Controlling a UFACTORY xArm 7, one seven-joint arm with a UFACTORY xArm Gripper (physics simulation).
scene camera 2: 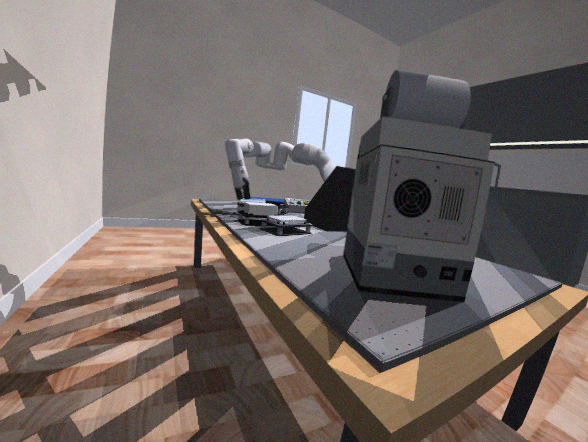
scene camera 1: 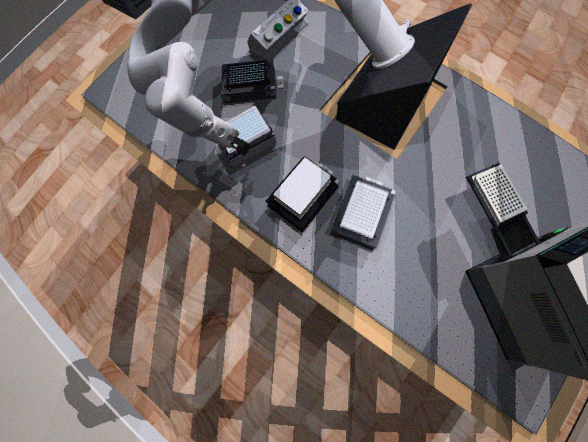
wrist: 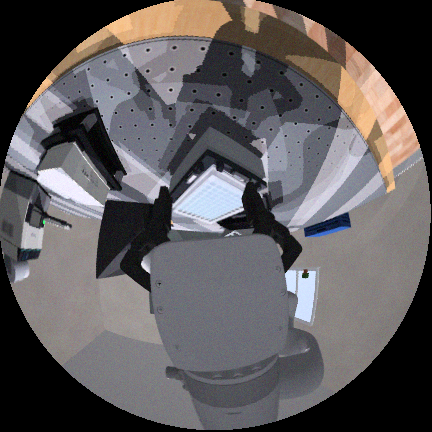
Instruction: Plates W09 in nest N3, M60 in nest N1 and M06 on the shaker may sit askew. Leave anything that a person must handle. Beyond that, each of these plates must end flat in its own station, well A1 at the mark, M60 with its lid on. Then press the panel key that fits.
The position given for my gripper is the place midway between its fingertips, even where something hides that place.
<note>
My gripper (scene camera 1: 233, 144) is open and touches a pale blue well plate (scene camera 1: 250, 124).
The pale blue well plate is seen too in the wrist view (wrist: 214, 195). My gripper is seen too in the wrist view (wrist: 207, 191).
</note>
